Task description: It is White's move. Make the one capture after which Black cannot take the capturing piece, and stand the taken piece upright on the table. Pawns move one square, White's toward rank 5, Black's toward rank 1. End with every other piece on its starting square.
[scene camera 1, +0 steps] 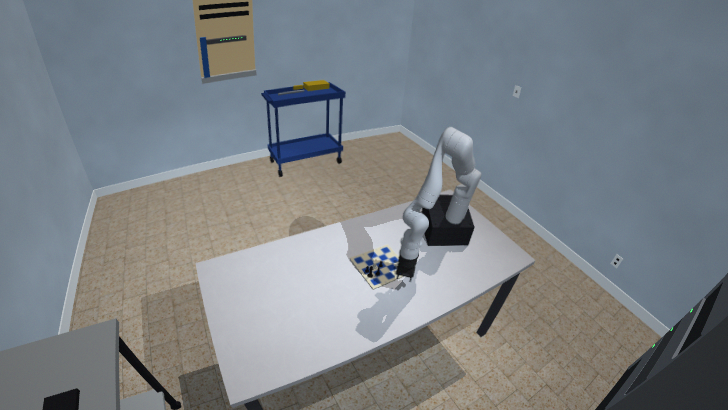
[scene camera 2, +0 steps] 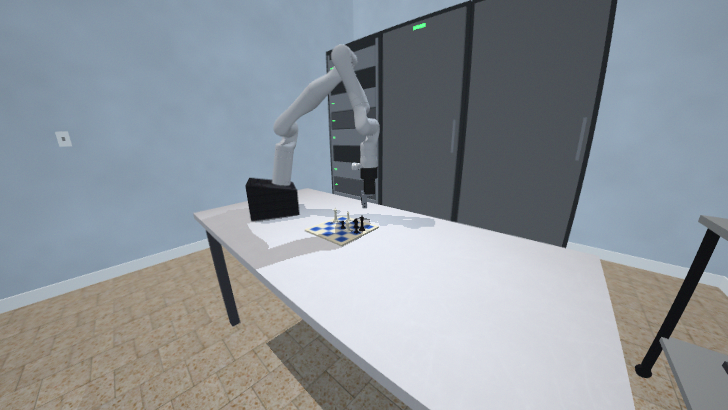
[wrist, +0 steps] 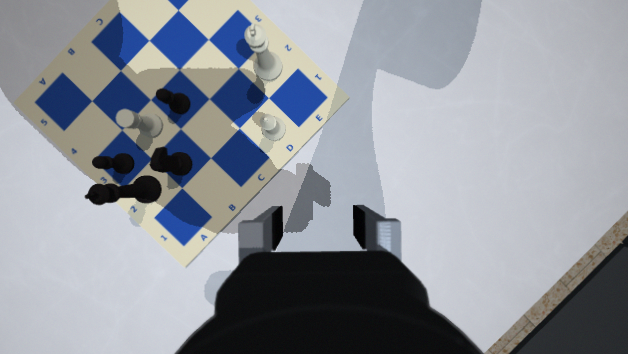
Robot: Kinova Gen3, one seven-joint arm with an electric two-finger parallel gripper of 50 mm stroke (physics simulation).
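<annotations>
Chessboard: visible in the wrist view (115, 62), in scene camera 1 and in scene camera 2. On the chessboard, (scene camera 1: 389, 258) and (scene camera 2: 328, 225) are the same spot.
</annotations>
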